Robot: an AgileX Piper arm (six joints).
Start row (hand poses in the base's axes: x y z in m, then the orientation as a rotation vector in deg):
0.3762, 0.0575, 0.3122, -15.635, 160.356, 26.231
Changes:
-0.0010, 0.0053, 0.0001, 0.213, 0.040, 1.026
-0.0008, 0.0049, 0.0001, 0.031, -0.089, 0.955
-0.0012, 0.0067, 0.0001, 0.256, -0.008, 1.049
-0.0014, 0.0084, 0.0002, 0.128, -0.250, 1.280
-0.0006, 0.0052, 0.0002, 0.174, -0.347, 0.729
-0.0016, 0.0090, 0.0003, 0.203, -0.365, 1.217
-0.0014, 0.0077, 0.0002, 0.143, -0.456, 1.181
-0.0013, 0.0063, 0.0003, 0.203, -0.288, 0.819
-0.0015, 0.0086, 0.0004, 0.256, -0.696, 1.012
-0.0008, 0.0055, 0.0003, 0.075, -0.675, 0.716
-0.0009, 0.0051, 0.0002, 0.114, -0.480, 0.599
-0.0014, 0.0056, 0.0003, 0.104, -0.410, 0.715
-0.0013, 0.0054, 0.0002, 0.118, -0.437, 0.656
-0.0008, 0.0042, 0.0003, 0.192, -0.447, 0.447
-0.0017, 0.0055, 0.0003, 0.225, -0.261, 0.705
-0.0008, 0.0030, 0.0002, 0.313, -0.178, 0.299
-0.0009, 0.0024, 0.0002, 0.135, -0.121, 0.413
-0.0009, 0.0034, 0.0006, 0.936, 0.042, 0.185
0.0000, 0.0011, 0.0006, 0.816, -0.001, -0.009
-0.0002, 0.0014, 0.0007, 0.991, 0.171, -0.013
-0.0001, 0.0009, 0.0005, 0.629, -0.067, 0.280
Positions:
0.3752, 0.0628, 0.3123, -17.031, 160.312, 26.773
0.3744, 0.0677, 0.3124, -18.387, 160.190, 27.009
0.3732, 0.0744, 0.3125, -19.815, 160.059, 27.600
0.3718, 0.0828, 0.3127, -21.631, 159.712, 27.991
0.3712, 0.0880, 0.3129, -22.669, 159.273, 28.285
0.3696, 0.0970, 0.3132, -24.386, 158.763, 28.723
0.3682, 0.1047, 0.3134, -26.073, 158.174, 29.035
0.3669, 0.1110, 0.3137, -27.211, 157.744, 29.400
0.3654, 0.1196, 0.3141, -28.652, 156.875, 29.727
0.3646, 0.1251, 0.3144, -29.713, 156.121, 29.742
0.3637, 0.1302, 0.3146, -30.572, 155.546, 29.855
0.3623, 0.1358, 0.3149, -31.582, 155.021, 30.011
0.3610, 0.1412, 0.3151, -32.506, 154.467, 30.158
0.3602, 0.1454, 0.3154, -33.120, 153.900, 30.341
0.3585, 0.1509, 0.3157, -34.054, 153.451, 30.714
0.3577, 0.1539, 0.3159, -34.396, 153.104, 31.127
0.3568, 0.1563, 0.3161, -34.937, 152.866, 31.363
0.3559, 0.1597, 0.3167, -34.919, 152.467, 32.649
0.3559, 0.1608, 0.3173, -34.674, 152.104, 33.703
0.3557, 0.1622, 0.3180, -34.348, 151.815, 35.057
0.3556, 0.1631, 0.3185, -34.559, 151.422, 35.917

